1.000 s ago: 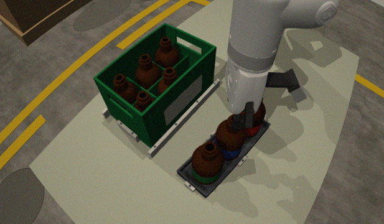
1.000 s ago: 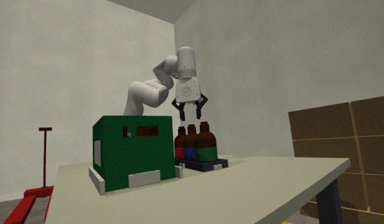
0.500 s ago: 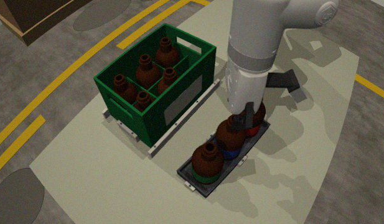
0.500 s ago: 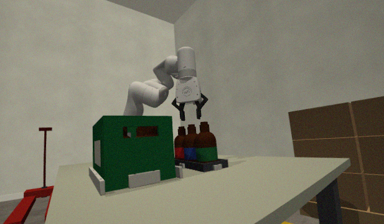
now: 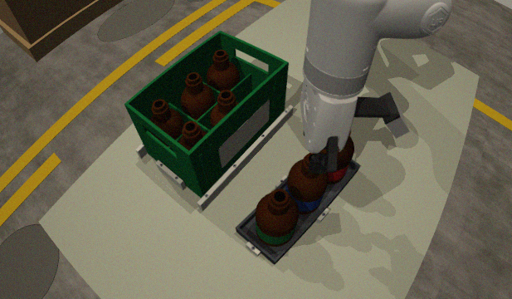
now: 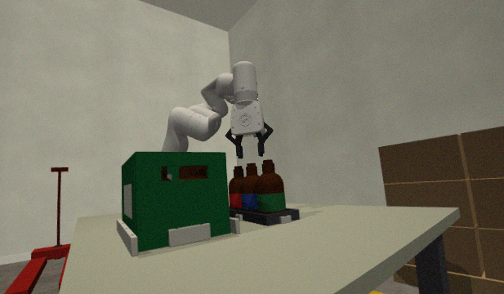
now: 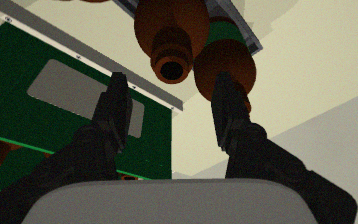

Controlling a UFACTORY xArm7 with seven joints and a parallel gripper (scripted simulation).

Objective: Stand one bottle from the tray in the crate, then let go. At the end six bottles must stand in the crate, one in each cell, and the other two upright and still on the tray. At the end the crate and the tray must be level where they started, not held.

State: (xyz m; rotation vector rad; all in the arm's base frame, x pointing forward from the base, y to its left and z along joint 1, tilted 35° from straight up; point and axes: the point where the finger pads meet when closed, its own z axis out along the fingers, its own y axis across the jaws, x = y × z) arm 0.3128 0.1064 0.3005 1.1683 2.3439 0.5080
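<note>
The dark tray lies 18 cm below my hand. Also, from my hand: green crate 1 cm behind, 25 cm to the right, 11 cm below.
</note>
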